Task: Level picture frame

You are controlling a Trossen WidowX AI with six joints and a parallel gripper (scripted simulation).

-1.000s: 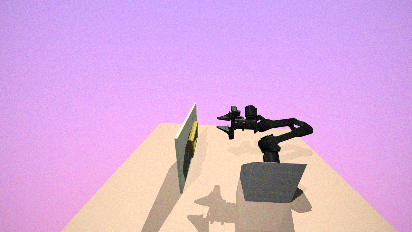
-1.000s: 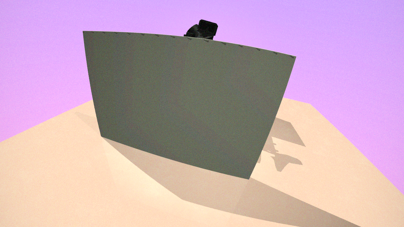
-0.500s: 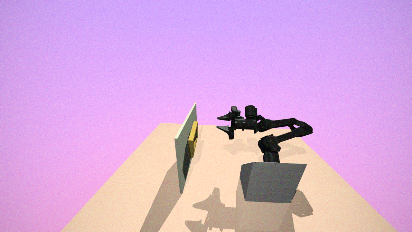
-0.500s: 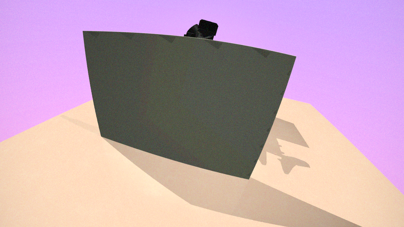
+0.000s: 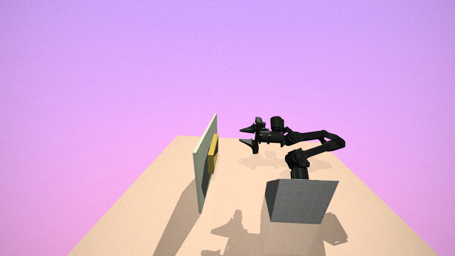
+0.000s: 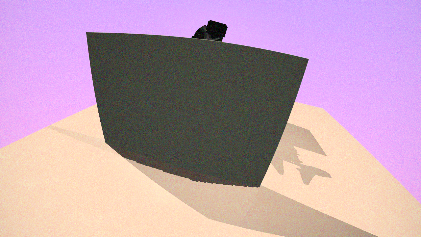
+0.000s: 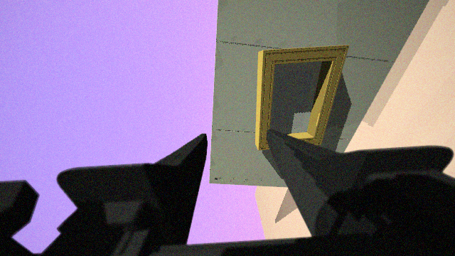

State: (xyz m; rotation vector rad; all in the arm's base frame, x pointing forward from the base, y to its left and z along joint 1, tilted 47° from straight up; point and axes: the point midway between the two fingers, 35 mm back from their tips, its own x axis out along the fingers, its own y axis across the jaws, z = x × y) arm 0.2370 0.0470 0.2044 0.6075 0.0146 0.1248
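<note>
The yellow picture frame lies 140 mm ahead of my gripper tip and 110 mm below it. The rest, counted from my gripper tip: wall panel (150 mm ahead, 130 mm below).
</note>
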